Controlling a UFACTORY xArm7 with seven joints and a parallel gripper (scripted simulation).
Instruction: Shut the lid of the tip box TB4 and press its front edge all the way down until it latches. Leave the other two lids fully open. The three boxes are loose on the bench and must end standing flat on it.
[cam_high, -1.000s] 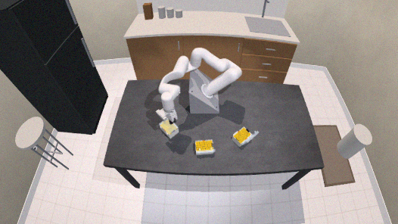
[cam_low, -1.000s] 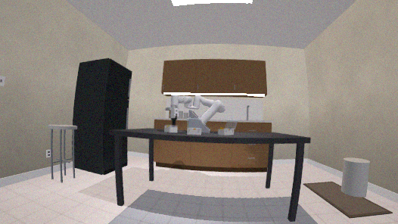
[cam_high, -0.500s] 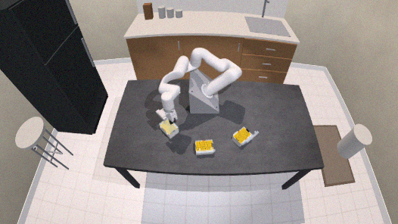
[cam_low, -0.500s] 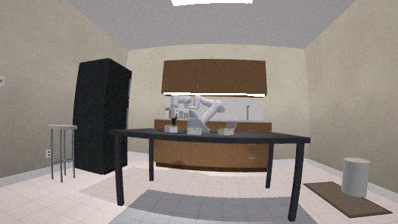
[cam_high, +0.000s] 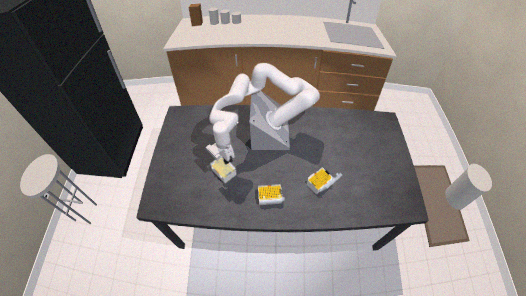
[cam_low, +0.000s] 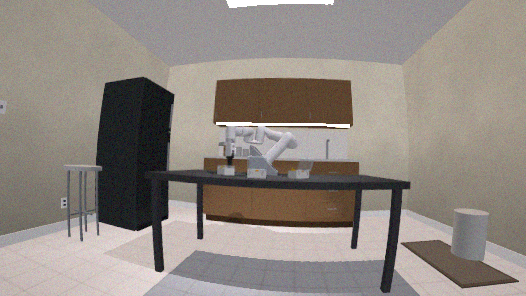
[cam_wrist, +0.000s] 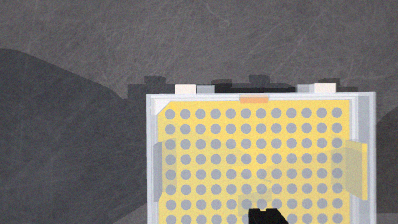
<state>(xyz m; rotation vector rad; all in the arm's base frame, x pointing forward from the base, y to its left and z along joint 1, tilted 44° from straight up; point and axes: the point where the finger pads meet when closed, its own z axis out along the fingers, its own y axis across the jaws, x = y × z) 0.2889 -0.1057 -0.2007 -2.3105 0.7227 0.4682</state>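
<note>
Right now my hand is 40 mm above the yellow rack, 30 mm short of it and 20 mm to the left of it. Also, from my hand: white label: 90 mm below, 20 mm to the left, 20 mm behind; tip box lid: 570 mm to the left, 60 mm ahead, 10 mm above.
</note>
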